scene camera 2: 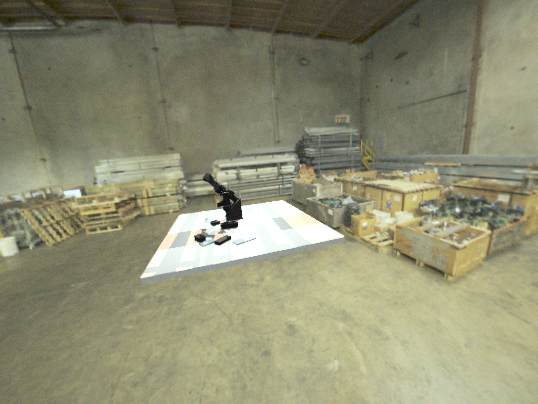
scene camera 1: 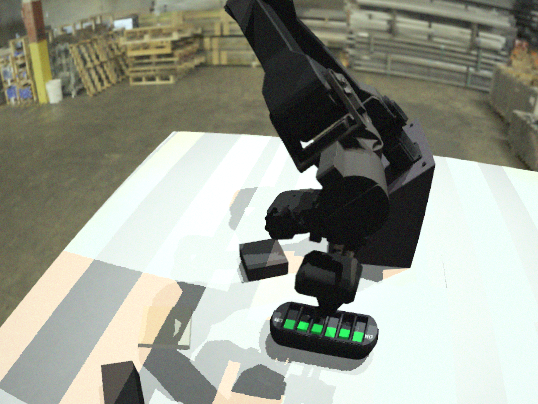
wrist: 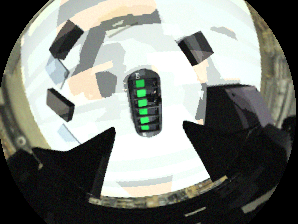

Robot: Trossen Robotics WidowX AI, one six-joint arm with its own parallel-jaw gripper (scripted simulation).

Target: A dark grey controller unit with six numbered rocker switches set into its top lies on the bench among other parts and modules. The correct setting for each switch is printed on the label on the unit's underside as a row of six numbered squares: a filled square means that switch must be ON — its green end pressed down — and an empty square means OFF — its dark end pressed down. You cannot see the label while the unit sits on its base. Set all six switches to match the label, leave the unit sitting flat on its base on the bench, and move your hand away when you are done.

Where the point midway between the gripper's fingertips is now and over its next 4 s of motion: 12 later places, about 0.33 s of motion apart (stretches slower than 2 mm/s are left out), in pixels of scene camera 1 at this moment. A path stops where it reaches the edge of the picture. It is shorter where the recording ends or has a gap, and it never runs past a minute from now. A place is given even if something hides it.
My gripper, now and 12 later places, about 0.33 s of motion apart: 334, 290; 333, 291; 334, 294; 332, 294; 334, 291; 337, 275; 337, 269; 340, 277; 358, 294; 364, 298; 365, 303; 364, 310; 361, 317
